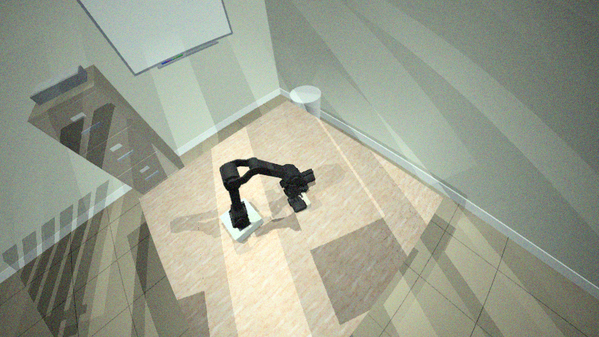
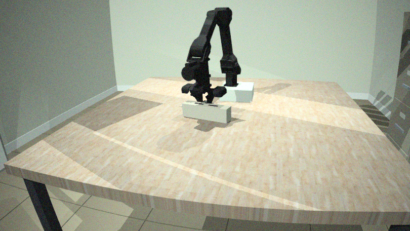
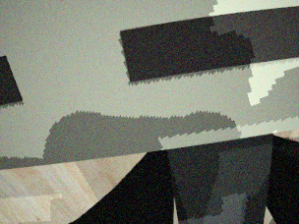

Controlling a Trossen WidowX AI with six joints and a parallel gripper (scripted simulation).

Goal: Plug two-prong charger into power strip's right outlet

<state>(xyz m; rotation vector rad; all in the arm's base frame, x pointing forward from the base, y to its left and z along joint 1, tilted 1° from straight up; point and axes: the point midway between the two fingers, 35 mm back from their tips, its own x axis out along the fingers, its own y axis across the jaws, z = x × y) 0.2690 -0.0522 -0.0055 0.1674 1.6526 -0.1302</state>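
My gripper tip is now 20 mm short of the charger and 10 mm below it.
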